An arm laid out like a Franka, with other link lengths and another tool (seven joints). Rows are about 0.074 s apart.
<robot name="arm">
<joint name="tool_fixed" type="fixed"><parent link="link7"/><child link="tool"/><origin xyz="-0.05 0.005 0.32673" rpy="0 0.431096 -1.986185"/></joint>
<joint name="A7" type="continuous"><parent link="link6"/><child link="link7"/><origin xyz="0 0.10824 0" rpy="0 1.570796 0"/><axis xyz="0 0 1"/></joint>
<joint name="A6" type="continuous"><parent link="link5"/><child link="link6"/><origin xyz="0 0 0" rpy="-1.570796 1.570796 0"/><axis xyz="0 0 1"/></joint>
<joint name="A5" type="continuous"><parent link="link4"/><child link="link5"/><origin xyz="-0.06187 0.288 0" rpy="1.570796 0 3.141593"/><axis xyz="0 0 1"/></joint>
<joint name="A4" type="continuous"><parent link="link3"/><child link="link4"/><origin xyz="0.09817 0 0" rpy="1.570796 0 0"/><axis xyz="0 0 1"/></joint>
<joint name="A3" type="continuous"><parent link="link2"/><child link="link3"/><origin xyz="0 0.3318 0" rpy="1.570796 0 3.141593"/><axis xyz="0 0 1"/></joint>
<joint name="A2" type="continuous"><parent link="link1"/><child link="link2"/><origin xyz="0 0 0" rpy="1.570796 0 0"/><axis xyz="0 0 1"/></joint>
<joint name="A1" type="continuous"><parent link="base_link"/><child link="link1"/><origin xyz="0 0 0.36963" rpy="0 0 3.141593"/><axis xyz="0 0 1"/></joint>
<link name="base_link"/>
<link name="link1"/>
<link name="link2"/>
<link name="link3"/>
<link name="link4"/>
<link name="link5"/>
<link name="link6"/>
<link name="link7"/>
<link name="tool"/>
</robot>
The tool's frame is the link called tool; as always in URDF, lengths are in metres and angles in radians. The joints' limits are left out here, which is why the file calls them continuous.
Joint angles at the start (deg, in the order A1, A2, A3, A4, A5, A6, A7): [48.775, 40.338, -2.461, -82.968, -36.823, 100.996, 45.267]
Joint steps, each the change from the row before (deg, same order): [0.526, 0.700, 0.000, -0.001, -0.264, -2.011, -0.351]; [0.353, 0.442, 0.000, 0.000, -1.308, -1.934, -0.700]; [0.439, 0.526, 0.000, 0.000, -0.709, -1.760, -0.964]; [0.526, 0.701, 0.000, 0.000, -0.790, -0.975, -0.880]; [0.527, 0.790, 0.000, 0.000, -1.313, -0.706, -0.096]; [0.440, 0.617, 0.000, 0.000, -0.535, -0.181, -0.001]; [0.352, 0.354, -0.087, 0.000, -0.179, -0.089, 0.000]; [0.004, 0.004, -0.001, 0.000, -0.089, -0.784, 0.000]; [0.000, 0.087, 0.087, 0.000, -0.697, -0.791, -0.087]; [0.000, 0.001, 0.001, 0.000, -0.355, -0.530, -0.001]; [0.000, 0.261, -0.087, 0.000, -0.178, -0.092, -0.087]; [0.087, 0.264, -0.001, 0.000, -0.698, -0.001, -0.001]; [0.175, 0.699, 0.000, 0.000, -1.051, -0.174, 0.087]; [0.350, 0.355, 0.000, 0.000, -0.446, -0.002, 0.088]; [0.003, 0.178, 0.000, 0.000, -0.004, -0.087, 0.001]
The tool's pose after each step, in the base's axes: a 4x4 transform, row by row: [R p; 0 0 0 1], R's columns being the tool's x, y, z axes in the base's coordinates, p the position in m. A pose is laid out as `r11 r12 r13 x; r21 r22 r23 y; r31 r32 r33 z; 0 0 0 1`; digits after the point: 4 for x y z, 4 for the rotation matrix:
-0.8238 -0.5560 -0.1107 0.5330; -0.2395 0.5183 -0.8210 0.2501; 0.5138 -0.6498 -0.5601 0.1953; 0 0 0 1
-0.8171 -0.5665 -0.1070 0.5315; -0.2219 0.4804 -0.8485 0.2419; 0.5321 -0.6695 -0.5183 0.1988; 0 0 0 1
-0.8054 -0.5829 -0.1076 0.5276; -0.2065 0.4460 -0.8709 0.2361; 0.5556 -0.6792 -0.4795 0.1998; 0 0 0 1
-0.7936 -0.6004 -0.0983 0.5257; -0.2014 0.4118 -0.8888 0.2344; 0.5741 -0.6855 -0.4477 0.1981; 0 0 0 1
-0.7910 -0.6062 -0.0825 0.5260; -0.1955 0.3783 -0.9048 0.2334; 0.5797 -0.6996 -0.4177 0.1972; 0 0 0 1
-0.7878 -0.6116 -0.0727 0.5249; -0.1953 0.3600 -0.9123 0.2349; 0.5841 -0.7045 -0.4031 0.1940; 0 0 0 1
-0.7858 -0.6147 -0.0677 0.5238; -0.1951 0.3503 -0.9161 0.2361; 0.5869 -0.7066 -0.3953 0.1920; 0 0 0 1
-0.7863 -0.6133 -0.0742 0.5221; -0.1829 0.3458 -0.9203 0.2324; 0.5901 -0.7101 -0.3841 0.1942; 0 0 0 1
-0.7874 -0.6123 -0.0718 0.5227; -0.1732 0.3315 -0.9274 0.2290; 0.5916 -0.7178 -0.3671 0.1976; 0 0 0 1
-0.7890 -0.6101 -0.0723 0.5229; -0.1657 0.3246 -0.9312 0.2265; 0.5916 -0.7228 -0.3573 0.2003; 0 0 0 1
-0.7880 -0.6114 -0.0721 0.5234; -0.1618 0.3187 -0.9339 0.2248; 0.5940 -0.7243 -0.3501 0.1991; 0 0 0 1
-0.7892 -0.6110 -0.0621 0.5257; -0.1630 0.3059 -0.9380 0.2249; 0.5922 -0.7301 -0.3410 0.1994; 0 0 0 1
-0.7897 -0.6114 -0.0496 0.5279; -0.1599 0.2831 -0.9457 0.2240; 0.5923 -0.7389 -0.3214 0.1975; 0 0 0 1
-0.7893 -0.6128 -0.0393 0.5278; -0.1629 0.2707 -0.9488 0.2263; 0.5920 -0.7425 -0.3134 0.1961; 0 0 0 1
-0.7883 -0.6140 -0.0407 0.5272; -0.1600 0.2684 -0.9499 0.2255; 0.5942 -0.7423 -0.3098 0.1948; 0 0 0 1

